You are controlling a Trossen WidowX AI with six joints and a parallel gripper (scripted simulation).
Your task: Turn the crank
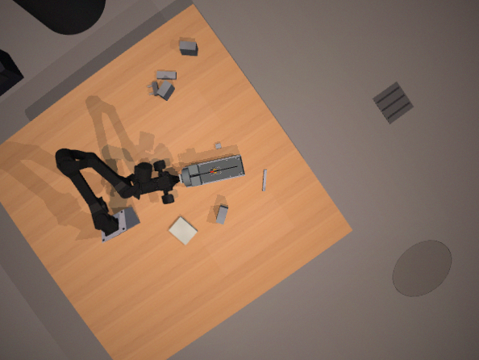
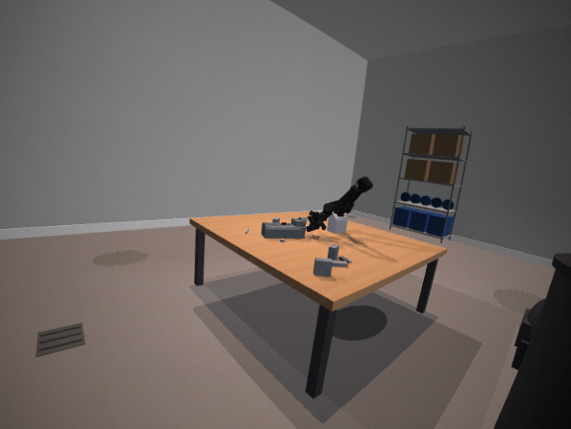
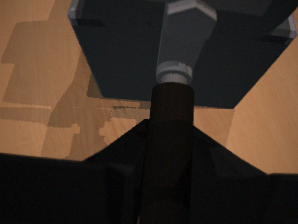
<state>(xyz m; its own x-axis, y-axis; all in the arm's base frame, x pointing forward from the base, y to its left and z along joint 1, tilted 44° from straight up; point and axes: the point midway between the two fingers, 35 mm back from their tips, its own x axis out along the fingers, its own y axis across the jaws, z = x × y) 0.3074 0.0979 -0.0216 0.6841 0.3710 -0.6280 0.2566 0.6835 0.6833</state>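
Right now the red pointer is 15 cm ahead of my gripper tip, 5 cm to the right of it and 5 cm above it. Round my gripper tip: white square plate 11 cm behind, 22 cm to the right, 2 cm below; then small grey cube 22 cm ahead, 5 cm to the left, 3 cm below; then dark crank handle 2 cm behind, 3 cm above.
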